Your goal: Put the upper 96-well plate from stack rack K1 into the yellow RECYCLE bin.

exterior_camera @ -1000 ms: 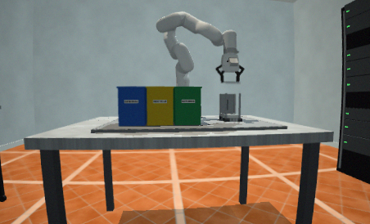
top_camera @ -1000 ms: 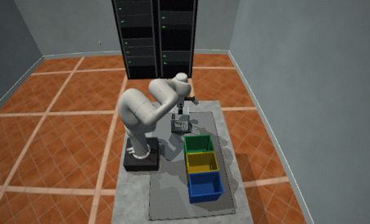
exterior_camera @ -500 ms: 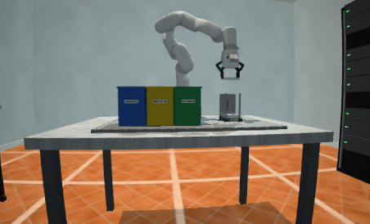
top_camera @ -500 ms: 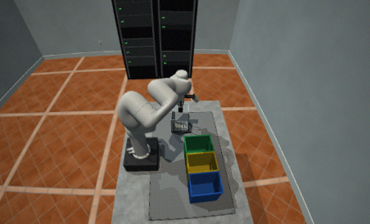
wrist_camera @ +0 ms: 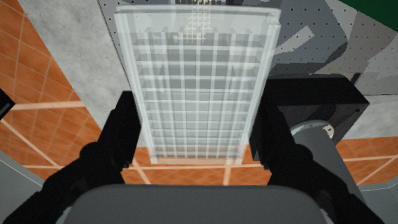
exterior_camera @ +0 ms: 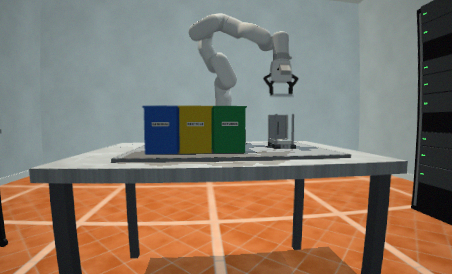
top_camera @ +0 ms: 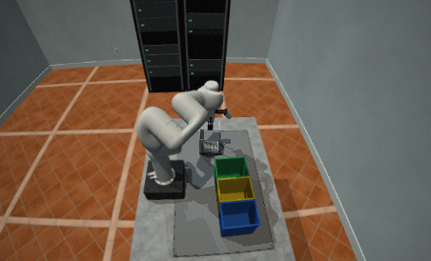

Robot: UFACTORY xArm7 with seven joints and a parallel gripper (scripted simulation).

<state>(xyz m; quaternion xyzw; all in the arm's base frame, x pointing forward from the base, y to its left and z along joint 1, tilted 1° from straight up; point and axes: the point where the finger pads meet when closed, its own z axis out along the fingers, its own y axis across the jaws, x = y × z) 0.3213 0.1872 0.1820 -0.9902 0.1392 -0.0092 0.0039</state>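
The yellow recycle bin is 41 cm to the right of my hand, 17 cm below it and 2 cm ahead of it. From my hand the other things lie so: green bin (28 cm to the right, 17 cm below, 5 cm ahead); then blue bin (54 cm to the right, 17 cm below).
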